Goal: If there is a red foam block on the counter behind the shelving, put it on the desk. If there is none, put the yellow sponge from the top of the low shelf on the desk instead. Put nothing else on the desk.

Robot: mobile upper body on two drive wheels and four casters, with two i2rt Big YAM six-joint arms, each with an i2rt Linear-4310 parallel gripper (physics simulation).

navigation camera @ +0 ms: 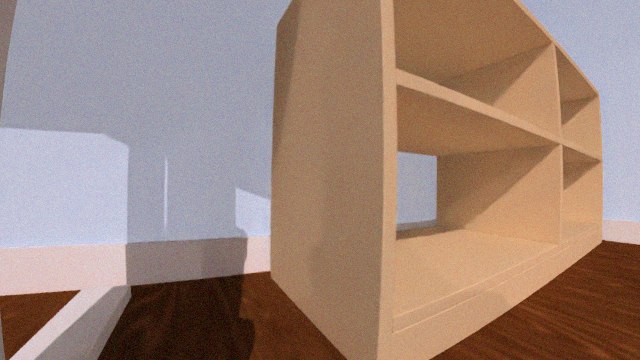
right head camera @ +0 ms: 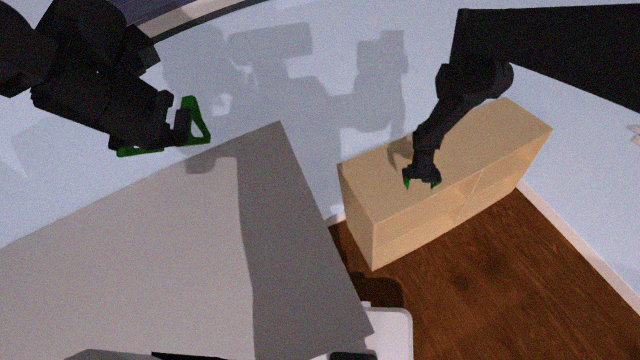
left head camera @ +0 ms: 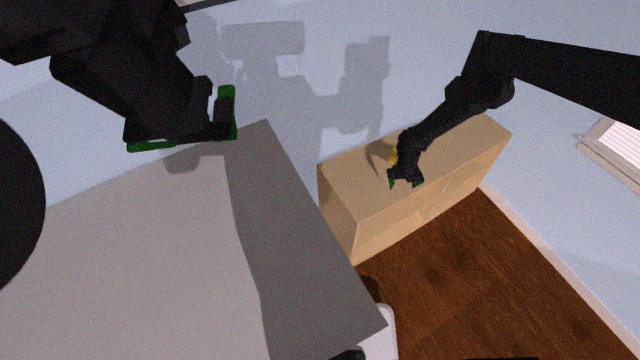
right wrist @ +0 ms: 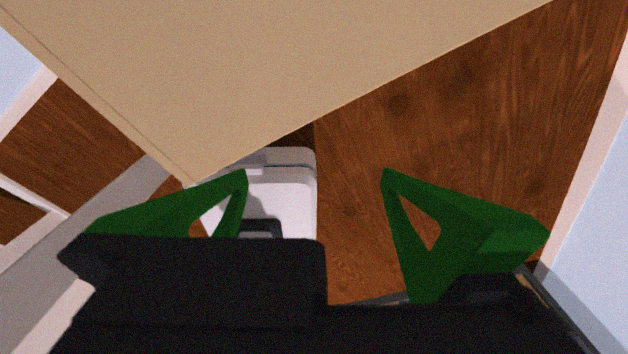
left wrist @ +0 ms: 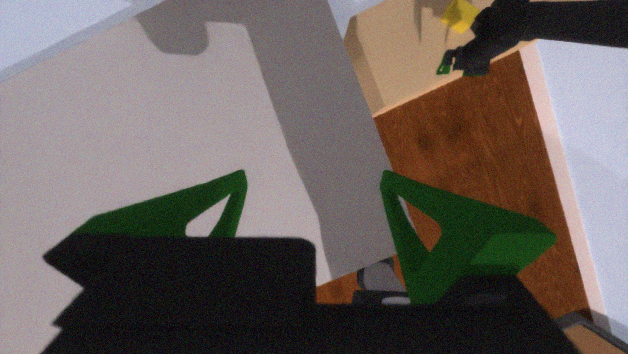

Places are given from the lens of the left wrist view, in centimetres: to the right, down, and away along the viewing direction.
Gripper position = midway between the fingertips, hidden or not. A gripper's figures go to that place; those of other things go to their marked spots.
left gripper point(left wrist: 313, 177): 0, 0, 13
right gripper point(left wrist: 449, 73): 48, -36, 66
low tan shelf point(left wrist: 395, 57): 32, -48, 75
desk point(left wrist: 156, 104): -37, -17, 44
The marked spots on the desk and the low tan shelf are 82 cm apart.
